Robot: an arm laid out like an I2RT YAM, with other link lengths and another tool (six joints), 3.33 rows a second.
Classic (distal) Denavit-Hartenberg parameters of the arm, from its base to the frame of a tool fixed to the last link. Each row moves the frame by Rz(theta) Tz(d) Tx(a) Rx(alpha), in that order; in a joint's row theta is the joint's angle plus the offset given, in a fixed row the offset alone. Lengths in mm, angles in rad.
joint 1: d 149.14  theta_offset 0  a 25.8  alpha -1.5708
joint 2: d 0  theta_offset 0  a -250.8  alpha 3.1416
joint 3: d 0  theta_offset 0.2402  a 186.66  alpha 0
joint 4: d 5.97  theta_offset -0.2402  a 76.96  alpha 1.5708
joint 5: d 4.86  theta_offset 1.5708  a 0  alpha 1.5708
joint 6: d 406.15  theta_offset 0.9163  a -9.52  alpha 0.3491
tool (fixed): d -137.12  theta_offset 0  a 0  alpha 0
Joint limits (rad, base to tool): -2.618..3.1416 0..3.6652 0..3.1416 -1.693..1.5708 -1.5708..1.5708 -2.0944..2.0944
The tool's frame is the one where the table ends.
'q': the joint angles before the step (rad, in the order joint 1, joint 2, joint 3, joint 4, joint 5, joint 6). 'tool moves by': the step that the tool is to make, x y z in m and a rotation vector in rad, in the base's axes. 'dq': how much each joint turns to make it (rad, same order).
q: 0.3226, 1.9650, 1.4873, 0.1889, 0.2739, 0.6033
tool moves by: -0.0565, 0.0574, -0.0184, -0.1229, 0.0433, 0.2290
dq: 0.0561, -0.1139, -0.1302, -0.0354, -0.1337, -0.1522
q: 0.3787, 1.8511, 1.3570, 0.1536, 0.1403, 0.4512
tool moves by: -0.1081, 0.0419, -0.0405, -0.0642, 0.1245, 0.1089
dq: 0.1857, -0.2306, -0.2524, -0.1236, 0.0703, 0.0306
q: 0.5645, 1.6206, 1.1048, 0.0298, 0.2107, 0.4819
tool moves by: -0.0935, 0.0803, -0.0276, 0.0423, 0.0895, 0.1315
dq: 0.2826, -0.0468, -0.1065, -0.0211, 0.0853, 0.1589
